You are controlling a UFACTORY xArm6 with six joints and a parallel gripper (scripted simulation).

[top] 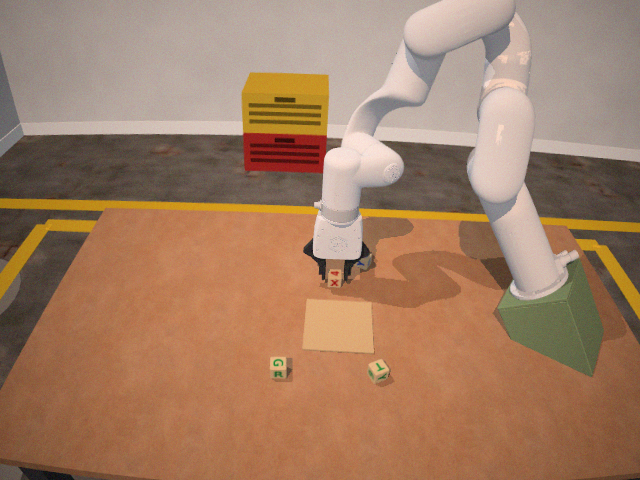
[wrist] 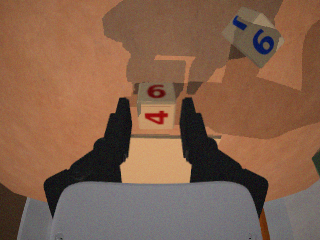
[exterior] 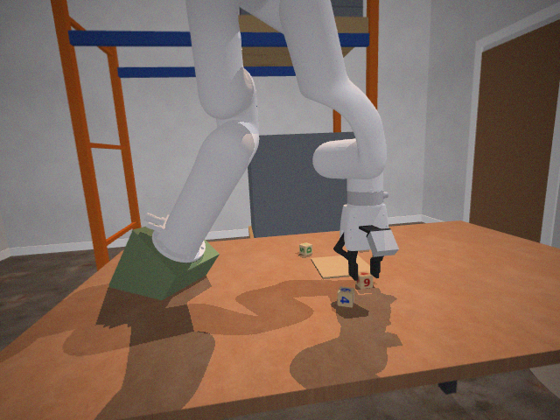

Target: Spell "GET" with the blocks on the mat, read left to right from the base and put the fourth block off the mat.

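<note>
My hand is 3 cm above the red-lettered block. Also, from my hand: tan mat 13 cm to the left, 4 cm below, 1 cm ahead; then e block 8 cm behind, 6 cm to the right, 3 cm below; then t block 26 cm to the left, 4 cm behind, 3 cm below.
</note>
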